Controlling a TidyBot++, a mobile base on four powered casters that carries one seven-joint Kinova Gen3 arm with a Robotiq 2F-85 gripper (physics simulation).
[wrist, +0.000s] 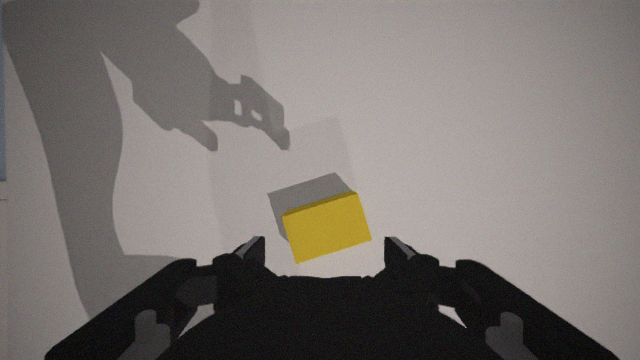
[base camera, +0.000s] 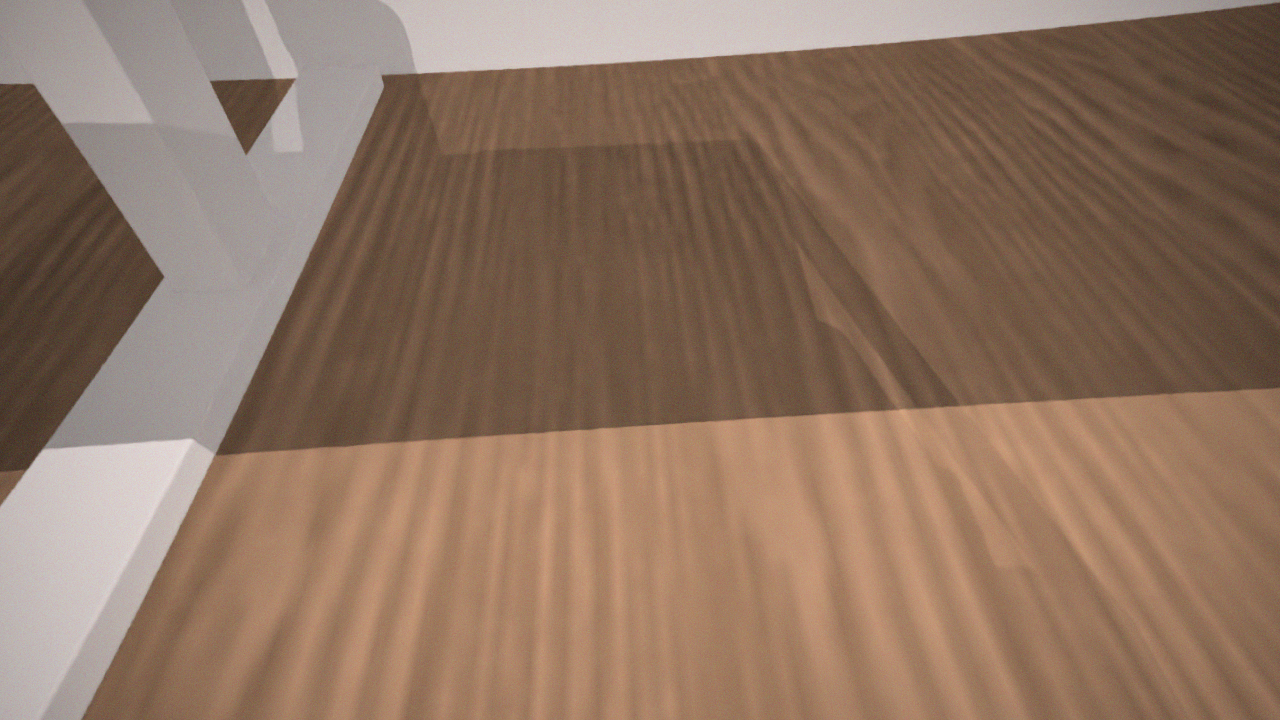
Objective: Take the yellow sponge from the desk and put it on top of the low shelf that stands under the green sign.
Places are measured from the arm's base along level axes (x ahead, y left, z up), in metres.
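Pixels of known places: gripper, between the fingertips: (wrist: 324,249).
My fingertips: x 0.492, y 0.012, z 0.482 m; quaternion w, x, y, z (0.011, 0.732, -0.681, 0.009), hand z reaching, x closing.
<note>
Behind a point stands the place of what it marks.
The yellow sponge (wrist: 327,227) {z 0.368, x 0.479, y 0.003 m} lies on the white desk top (wrist: 475,150) {z 0.323, x 0.595, y -0.207 m} in the wrist view, near the middle and turned at a slant to the gripper. My gripper (wrist: 324,249) {z 0.482, x 0.492, y 0.012 m} is open and empty, seen from above the desk. Its two fingertips stand to the left and right of the sponge in the view, apart from it, with the sponge a little toward the upper side between them. The height of the fingertips above the desk is hard to tell. The low shelf and the green sign do not show in either view.
In the base camera view, a white desk leg foot (base camera: 98,528) runs along the wooden floor (base camera: 626,555) {z -0.397, x 0.314, y 0.020 m} at the left, with slanted struts above it. A pale wall (base camera: 671,26) {z -0.361, x 0.962, y -0.032 m} stands behind. A blue strip (wrist: 2,100) {z -0.149, x 0.722, y 1.131 m} shows at the wrist view's left edge.
</note>
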